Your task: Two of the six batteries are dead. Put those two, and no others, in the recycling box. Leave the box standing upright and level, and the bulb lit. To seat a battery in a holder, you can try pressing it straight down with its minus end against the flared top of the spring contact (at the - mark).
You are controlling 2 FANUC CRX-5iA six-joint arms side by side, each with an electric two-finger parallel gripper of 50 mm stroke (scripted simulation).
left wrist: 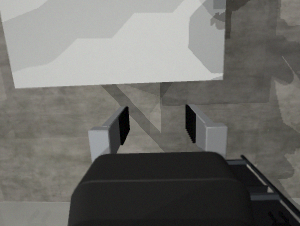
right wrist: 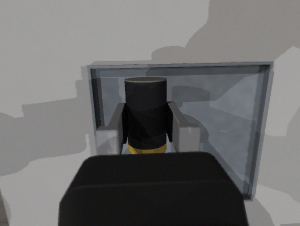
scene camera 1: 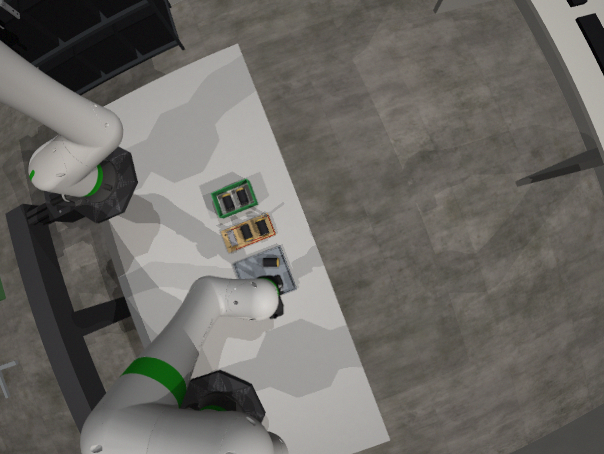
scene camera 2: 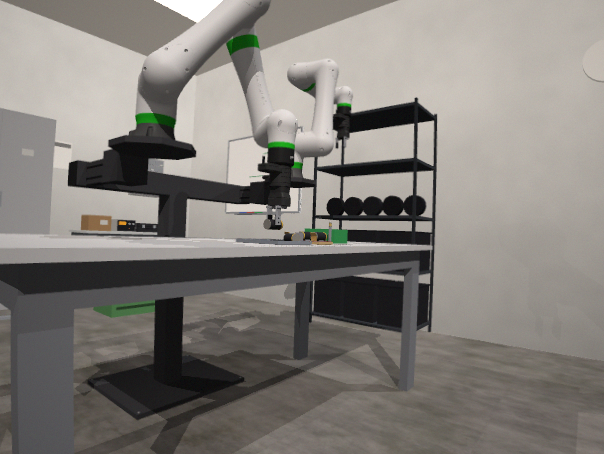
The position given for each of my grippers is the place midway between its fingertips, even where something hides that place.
Observation:
I see my left gripper (left wrist: 157, 117), my right gripper (scene camera 2: 273, 225) and a grey tray (scene camera 1: 249, 268).
The grey tray also shows in the right wrist view (right wrist: 228, 101). My right gripper also shows in the right wrist view (right wrist: 146, 114). The left wrist view does not show the grey tray: it is out of frame.

